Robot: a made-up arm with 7 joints. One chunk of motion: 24 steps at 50 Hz.
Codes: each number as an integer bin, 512 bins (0 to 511) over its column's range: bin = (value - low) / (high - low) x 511, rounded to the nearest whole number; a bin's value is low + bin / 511 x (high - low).
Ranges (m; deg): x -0.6..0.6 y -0.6..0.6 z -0.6..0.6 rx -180..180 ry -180..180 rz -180..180
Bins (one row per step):
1: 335 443 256 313 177 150
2: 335 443 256 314 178 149
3: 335 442 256 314 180 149
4: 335 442 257 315 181 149
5: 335 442 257 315 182 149
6: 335 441 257 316 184 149
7: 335 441 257 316 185 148
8: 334 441 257 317 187 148
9: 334 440 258 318 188 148
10: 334 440 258 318 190 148
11: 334 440 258 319 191 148
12: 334 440 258 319 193 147
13: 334 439 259 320 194 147
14: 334 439 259 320 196 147
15: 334 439 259 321 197 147
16: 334 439 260 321 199 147
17: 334 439 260 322 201 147
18: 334 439 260 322 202 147
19: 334 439 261 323 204 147
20: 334 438 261 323 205 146
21: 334 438 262 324 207 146
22: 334 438 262 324 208 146
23: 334 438 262 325 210 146
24: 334 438 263 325 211 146
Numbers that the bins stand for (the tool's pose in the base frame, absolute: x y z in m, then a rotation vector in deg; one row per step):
1: 0.1867 0.4403 0.0012 40.51 -55.30 -74.32
2: 0.1867 0.4403 0.0012 41.21 -54.60 -75.03
3: 0.1867 0.4380 0.0012 41.21 -53.19 -75.03
4: 0.1867 0.4380 0.0035 41.92 -52.49 -75.03
5: 0.1867 0.4380 0.0035 41.92 -51.78 -75.03
6: 0.1867 0.4356 0.0035 42.62 -50.37 -75.03
7: 0.1867 0.4356 0.0035 42.62 -49.67 -75.73
8: 0.1843 0.4356 0.0035 43.33 -48.26 -75.73
9: 0.1843 0.4333 0.0059 44.03 -47.55 -75.73
10: 0.1843 0.4333 0.0059 44.03 -46.14 -75.73
11: 0.1843 0.4333 0.0059 44.74 -45.44 -75.73
12: 0.1843 0.4333 0.0059 44.74 -44.03 -76.44
13: 0.1843 0.4309 0.0082 45.44 -43.33 -76.44
14: 0.1843 0.4309 0.0082 45.44 -41.92 -76.44
15: 0.1843 0.4309 0.0082 46.14 -41.21 -76.44
16: 0.1843 0.4309 0.0106 46.14 -39.80 -76.44
17: 0.1843 0.4309 0.0106 46.85 -38.40 -76.44
18: 0.1843 0.4309 0.0106 46.85 -37.69 -76.44
19: 0.1843 0.4309 0.0129 47.55 -36.28 -76.44
20: 0.1843 0.4286 0.0129 47.55 -35.58 -77.14
21: 0.1843 0.4286 0.0153 48.26 -34.17 -77.14
22: 0.1843 0.4286 0.0153 48.26 -33.46 -77.14
23: 0.1843 0.4286 0.0153 48.96 -32.05 -77.14
24: 0.1843 0.4286 0.0176 48.96 -31.35 -77.14

